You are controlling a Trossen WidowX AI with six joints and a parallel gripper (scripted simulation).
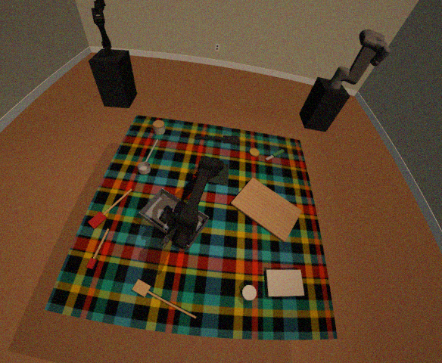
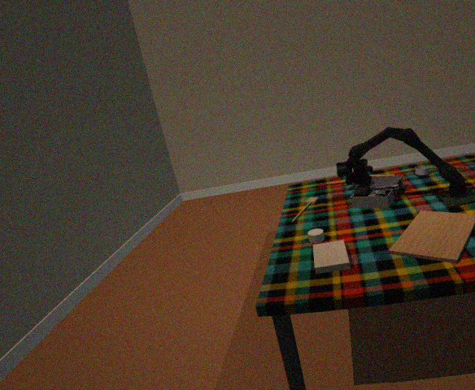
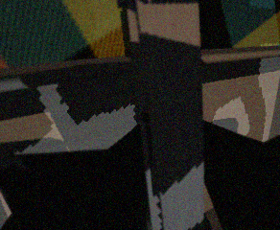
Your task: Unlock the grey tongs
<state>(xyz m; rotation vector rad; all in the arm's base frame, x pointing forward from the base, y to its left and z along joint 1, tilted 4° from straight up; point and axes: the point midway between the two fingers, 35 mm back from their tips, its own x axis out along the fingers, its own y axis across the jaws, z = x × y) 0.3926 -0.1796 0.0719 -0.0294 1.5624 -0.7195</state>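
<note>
Now: the grey roasting tin 60 mm behind my gripper tip. The rest, counted from my gripper tip: white tile: 240 mm ahead, 560 mm to the left, 20 mm below; then white disc: 280 mm ahead, 380 mm to the left, 10 mm below; then wooden board: 170 mm behind, 510 mm to the left, 20 mm below.
</note>
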